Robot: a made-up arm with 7 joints.
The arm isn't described. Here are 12 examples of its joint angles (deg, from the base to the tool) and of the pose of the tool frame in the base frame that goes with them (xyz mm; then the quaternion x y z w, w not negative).
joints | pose
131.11 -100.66 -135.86 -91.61 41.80 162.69 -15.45 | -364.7 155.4 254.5 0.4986 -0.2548 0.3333 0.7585
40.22 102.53 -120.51 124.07 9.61 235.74 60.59 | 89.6 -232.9 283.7 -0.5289 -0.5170 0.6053 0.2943
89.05 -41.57 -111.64 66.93 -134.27 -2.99 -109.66 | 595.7 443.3 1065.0 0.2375 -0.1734 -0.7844 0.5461
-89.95 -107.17 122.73 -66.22 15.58 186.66 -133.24 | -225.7 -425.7 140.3 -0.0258 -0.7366 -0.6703 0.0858
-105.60 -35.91 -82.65 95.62 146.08 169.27 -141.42 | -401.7 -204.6 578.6 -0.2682 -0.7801 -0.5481 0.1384
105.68 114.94 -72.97 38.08 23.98 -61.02 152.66 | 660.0 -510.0 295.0 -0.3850 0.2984 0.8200 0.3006
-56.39 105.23 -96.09 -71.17 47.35 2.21 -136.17 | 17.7 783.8 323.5 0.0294 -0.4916 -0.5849 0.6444
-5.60 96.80 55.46 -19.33 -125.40 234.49 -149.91 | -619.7 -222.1 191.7 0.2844 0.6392 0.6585 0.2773
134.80 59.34 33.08 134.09 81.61 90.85 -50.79 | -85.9 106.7 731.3 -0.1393 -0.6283 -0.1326 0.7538
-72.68 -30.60 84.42 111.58 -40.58 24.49 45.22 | 584.0 -45.8 693.4 0.9852 -0.1576 0.0581 0.0346
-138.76 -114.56 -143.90 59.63 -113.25 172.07 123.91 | -657.9 -172.2 243.1 -0.3141 0.6879 0.6522 0.0528
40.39 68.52 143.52 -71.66 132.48 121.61 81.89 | -243.1 -556.7 885.5 0.1242 0.0795 -0.8686 0.4730
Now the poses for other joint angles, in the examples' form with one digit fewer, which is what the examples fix.
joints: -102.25 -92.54 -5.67 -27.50 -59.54 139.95 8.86
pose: -67 -592 732 0.437 0.178 0.379 0.796
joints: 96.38 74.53 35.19 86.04 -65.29 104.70 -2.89
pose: -230 -575 864 0.394 -0.092 -0.865 0.297
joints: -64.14 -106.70 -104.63 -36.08 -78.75 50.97 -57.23
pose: 570 -418 2 -0.080 0.593 -0.518 0.612
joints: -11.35 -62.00 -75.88 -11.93 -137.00 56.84 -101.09
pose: 904 -73 704 -0.322 -0.057 -0.848 0.418
